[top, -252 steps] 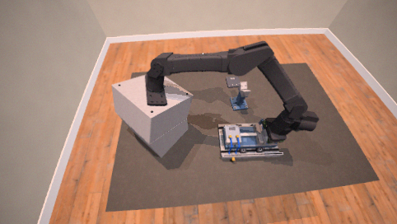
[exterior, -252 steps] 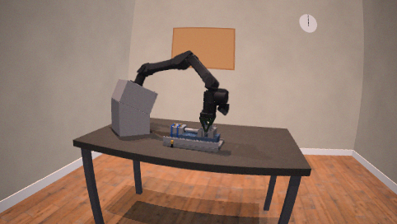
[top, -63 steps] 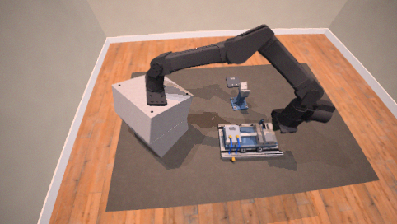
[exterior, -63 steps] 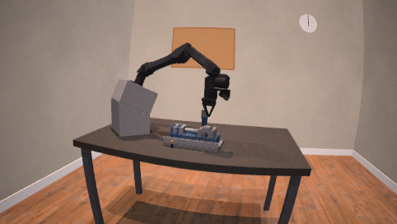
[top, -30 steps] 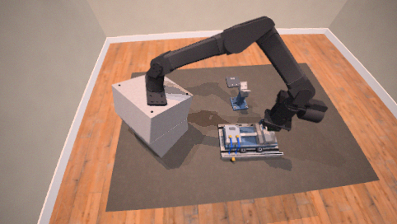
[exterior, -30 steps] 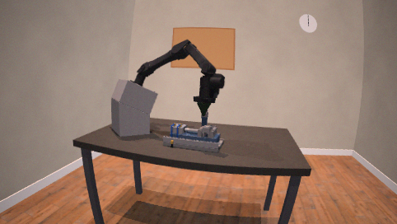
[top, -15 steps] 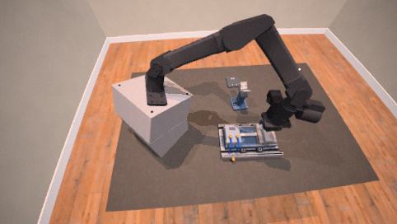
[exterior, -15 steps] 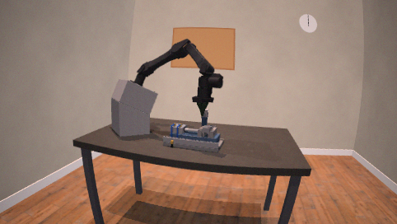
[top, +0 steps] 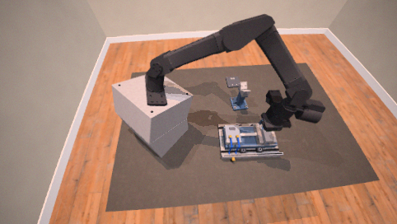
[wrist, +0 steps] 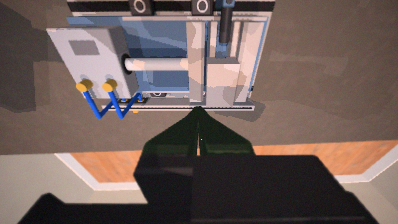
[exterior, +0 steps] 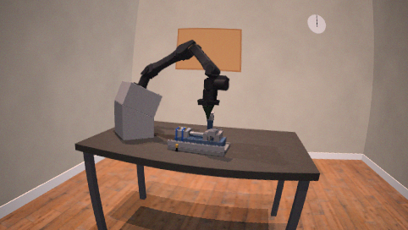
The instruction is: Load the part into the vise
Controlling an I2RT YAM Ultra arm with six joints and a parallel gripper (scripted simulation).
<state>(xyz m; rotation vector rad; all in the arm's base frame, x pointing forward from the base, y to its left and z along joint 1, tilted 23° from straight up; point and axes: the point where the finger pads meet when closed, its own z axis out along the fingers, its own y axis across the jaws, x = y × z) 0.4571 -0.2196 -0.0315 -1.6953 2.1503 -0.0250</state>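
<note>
Right now the part is 8 cm below my hand, 3 cm ahead of it and 1 cm to the right of it. Also, from my hand: cylinder rod: 9 cm below, 5 cm behind, 3 cm to the left; moving jaw: 9 cm below, 2 cm to the left; work stop: 8 cm below, 6 cm to the left, 4 cm ahead.
</note>
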